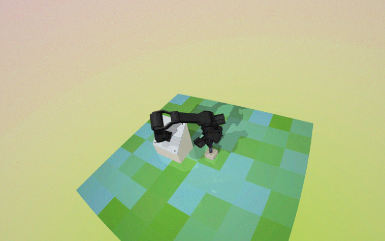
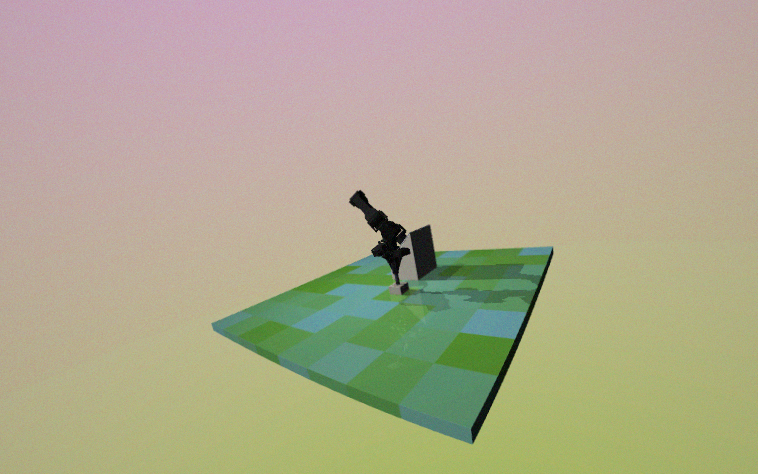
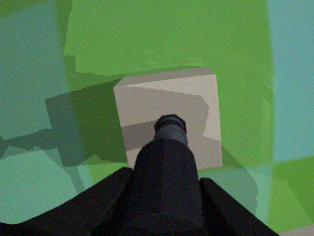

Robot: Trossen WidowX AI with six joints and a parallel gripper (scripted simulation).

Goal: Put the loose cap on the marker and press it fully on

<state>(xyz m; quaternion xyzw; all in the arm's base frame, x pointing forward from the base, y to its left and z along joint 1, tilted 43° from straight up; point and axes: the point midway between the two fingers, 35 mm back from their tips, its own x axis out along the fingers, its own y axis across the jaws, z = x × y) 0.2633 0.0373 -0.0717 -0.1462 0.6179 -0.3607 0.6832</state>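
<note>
Now: gripper tip 90 mm above the beige holder block. The rest, counted from my gripper tip: black cap (10 mm above).
</note>
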